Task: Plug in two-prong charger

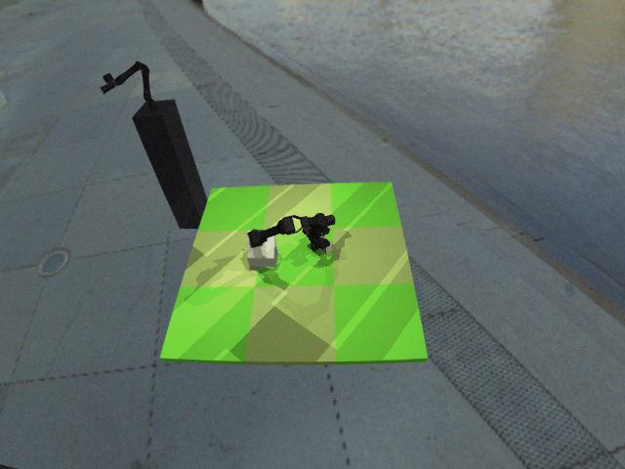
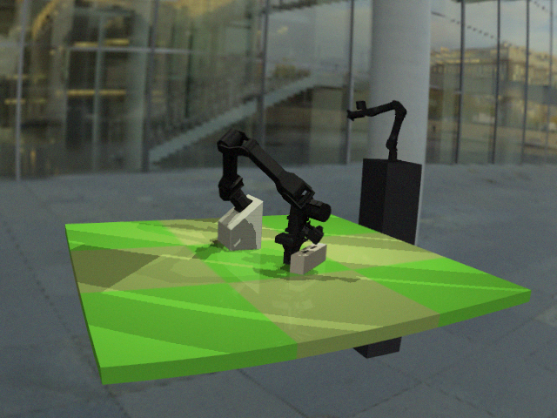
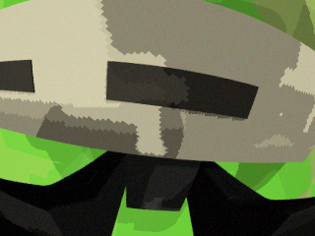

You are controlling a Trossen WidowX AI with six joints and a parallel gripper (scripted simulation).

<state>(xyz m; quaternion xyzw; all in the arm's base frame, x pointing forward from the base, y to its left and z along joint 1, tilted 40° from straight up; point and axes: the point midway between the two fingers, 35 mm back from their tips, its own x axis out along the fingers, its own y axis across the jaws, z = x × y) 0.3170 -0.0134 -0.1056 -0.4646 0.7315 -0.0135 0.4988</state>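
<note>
Right now my gripper tip is 1 cm to the right of the two-prong charger, 1 cm below it and 1 cm short of it.
</note>
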